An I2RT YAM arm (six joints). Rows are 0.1 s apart.
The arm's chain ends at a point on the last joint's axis. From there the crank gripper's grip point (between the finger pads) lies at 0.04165 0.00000 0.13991 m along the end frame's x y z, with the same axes.
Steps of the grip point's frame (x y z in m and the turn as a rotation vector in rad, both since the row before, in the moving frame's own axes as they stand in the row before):
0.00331 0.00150 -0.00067 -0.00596 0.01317 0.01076
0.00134 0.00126 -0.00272 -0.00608 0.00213 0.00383
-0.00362 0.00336 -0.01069 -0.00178 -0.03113 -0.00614
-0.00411 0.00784 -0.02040 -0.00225 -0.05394 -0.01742
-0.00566 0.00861 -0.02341 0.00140 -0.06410 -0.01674
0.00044 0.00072 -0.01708 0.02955 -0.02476 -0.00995
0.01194 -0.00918 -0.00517 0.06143 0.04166 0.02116
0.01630 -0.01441 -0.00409 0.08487 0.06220 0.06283
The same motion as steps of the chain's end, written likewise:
0.00148 0.00021 -0.00011 -0.00596 0.01317 0.01076
0.00104 0.00025 -0.00263 -0.00608 0.00213 0.00383
0.00075 0.00335 -0.01192 -0.00178 -0.03113 -0.00614
0.00350 0.00818 -0.02244 -0.00225 -0.05394 -0.01742
0.00339 0.00943 -0.02579 0.00140 -0.06410 -0.01674
0.00394 0.00527 -0.01800 0.02955 -0.02476 -0.00995
0.00607 -0.00159 -0.00308 0.06143 0.04166 0.02116
0.00741 -0.00556 -0.00084 0.08487 0.06220 0.06283

